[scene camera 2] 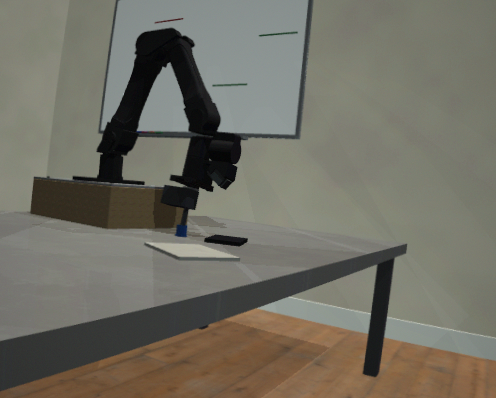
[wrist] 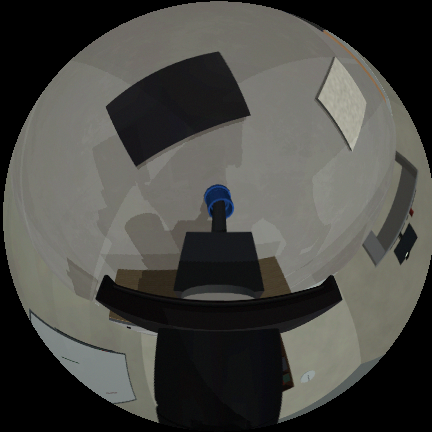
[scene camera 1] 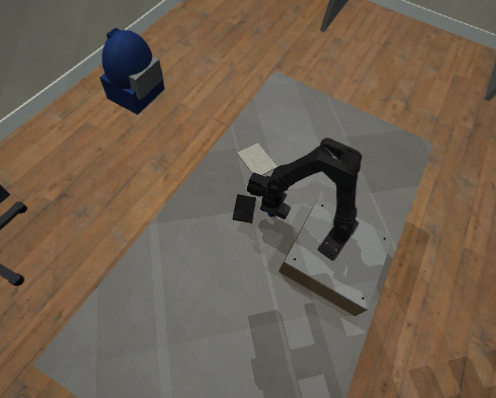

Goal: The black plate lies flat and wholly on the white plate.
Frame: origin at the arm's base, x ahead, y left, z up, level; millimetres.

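Seen in the pictures: end effector, tool point: [wrist: 218, 193]; arm's base, origin of the base link: [scene camera 2: 109, 182] [scene camera 1: 338, 236].
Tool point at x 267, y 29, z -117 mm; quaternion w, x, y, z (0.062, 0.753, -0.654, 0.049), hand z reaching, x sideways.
Observation:
Offsets run from my tool point to a thing's top centre.
The black plate {58 mm left, 100 mm ahead, 16 mm up} [scene camera 1: 244, 208] [scene camera 2: 226, 240] [wrist: 178, 107] lies flat on the grey table, apart from the white plate. The white plate {176 mm right, 209 mm ahead, 13 mm up} [scene camera 1: 257, 159] [scene camera 2: 192, 251] [wrist: 343, 105] lies flat on the table beside it; the arm passes close to one corner of it in scene camera 1. My gripper, a small blue suction cup [scene camera 1: 271, 215] [scene camera 2: 181, 231] [wrist: 218, 201], is empty and points down a little above the table. It is off the edge of the black plate on the side toward the arm's base, and touches neither plate.
The arm's base stands on a wooden box [scene camera 1: 322, 291] [scene camera 2: 72, 202] with a light top, on the grey table [scene camera 1: 200, 270] [scene camera 2: 280, 281]. The table's far edge runs beyond the two plates. A blue rounded object [scene camera 1: 127, 60] stands off the table, and a whiteboard [scene camera 2: 270, 65] hangs behind the arm.

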